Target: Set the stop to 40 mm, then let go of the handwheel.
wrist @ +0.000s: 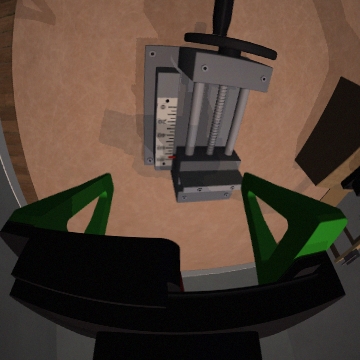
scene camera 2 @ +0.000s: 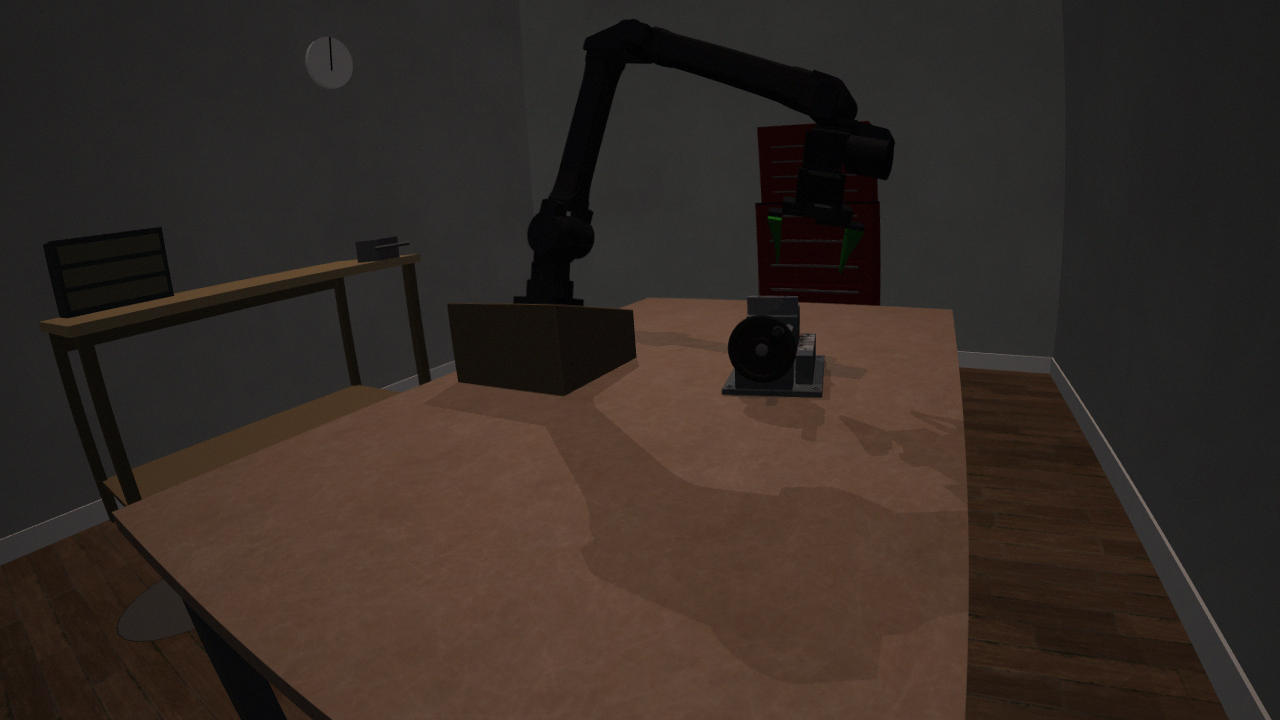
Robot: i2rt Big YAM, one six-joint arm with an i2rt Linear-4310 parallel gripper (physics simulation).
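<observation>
The black handwheel stands upright at one end of the grey screw fixture, its handle pointing away at the top of the wrist view. The dark stop block sits on the two rods and screw, at the end far from the handwheel. Its red pointer is close to the 80 mark on the white scale, a little short of it. My gripper is open and empty, above and behind the fixture in the scene view, apart from the handwheel. The wheel's lower part is hidden in the wrist view.
The fixture's base plate rests on the table. A brown box stands to the left in the scene view, near the arm's base. A side bench and a red tool chest stand beyond the table.
</observation>
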